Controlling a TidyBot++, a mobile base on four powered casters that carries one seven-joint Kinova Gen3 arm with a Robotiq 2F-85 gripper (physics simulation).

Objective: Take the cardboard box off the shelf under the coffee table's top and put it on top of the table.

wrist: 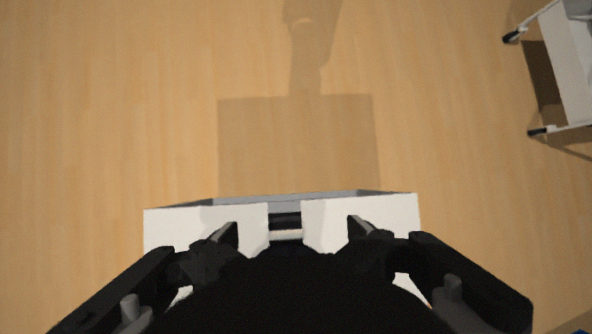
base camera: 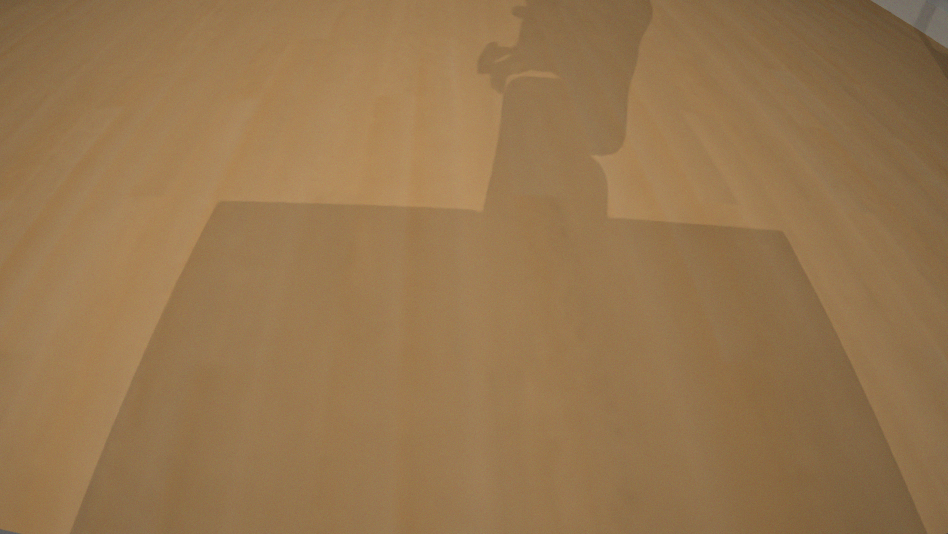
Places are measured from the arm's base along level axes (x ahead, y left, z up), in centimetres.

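Pixels of known places: gripper, fingertip midpoint: (wrist: 293, 230).
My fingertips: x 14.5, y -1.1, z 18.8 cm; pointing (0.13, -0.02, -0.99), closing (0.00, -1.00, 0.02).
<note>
Behind a point stands the place of what it marks.
My gripper (wrist: 293, 230) {z 18.8, x 14.5, y -1.1 cm} is open, its two black fingers wide apart at the bottom of the wrist view with no object between them. Behind the fingers shows the white top of my own mobile base (wrist: 172, 225) {z -1.4, x 12.0, y 19.9 cm}. The cardboard box, the coffee table and its shelf do not show in the base camera view or in the wrist view.
A white cart (wrist: 561, 75) {z -25.1, x 51.0, y -100.7 cm} on black-tipped legs stands at the right of the wrist view. A small bit of a blue object (wrist: 582, 331) {z -38.7, x -47.2, y -114.1 cm} shows at the bottom right corner. Shadows of my base and arm fall on the wooden floor (base camera: 199, 132) {z -39.7, x 66.3, y 32.7 cm} (wrist: 125, 125) {z -39.7, x 44.0, y 59.8 cm}.
</note>
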